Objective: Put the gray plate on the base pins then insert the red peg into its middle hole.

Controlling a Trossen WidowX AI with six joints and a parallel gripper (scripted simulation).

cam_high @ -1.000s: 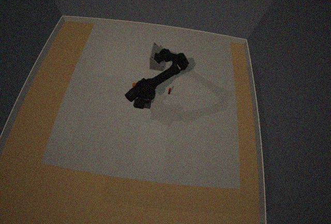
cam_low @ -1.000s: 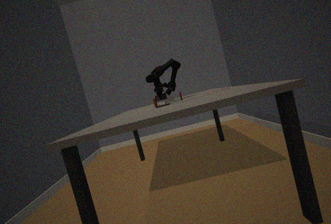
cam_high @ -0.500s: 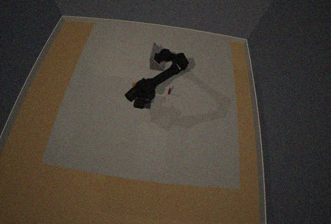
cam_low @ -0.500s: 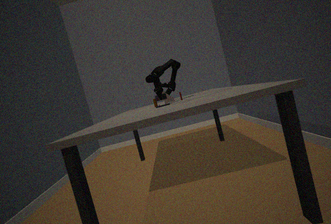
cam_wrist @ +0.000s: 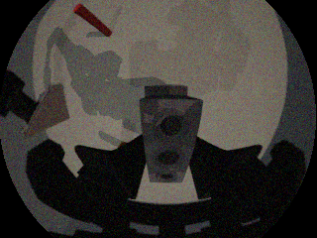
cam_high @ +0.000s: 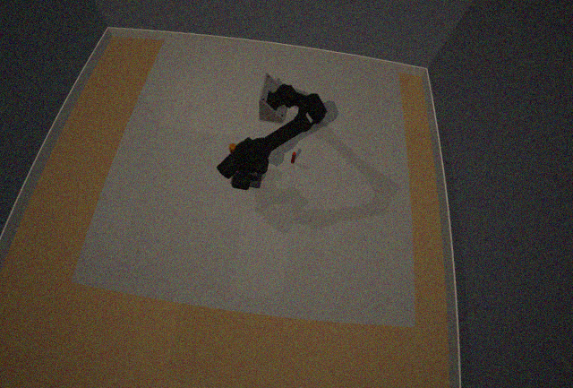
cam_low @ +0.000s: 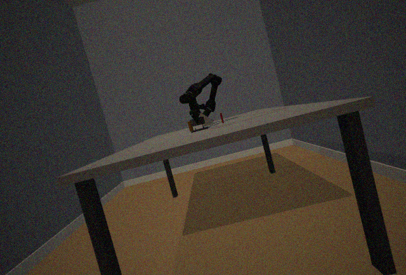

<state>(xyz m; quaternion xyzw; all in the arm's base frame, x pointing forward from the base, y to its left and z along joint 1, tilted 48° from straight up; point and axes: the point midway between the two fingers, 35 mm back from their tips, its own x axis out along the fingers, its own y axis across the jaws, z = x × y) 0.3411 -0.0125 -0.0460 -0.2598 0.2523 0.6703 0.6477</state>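
My gripper tip is 40 mm above the dark base. From my gripper tip the other things lie so: gray plate (30 mm above); then red peg (180 mm to the left, 110 mm behind, 10 mm below); then orange cylinder (90 mm behind, 70 mm to the right, 10 mm below).
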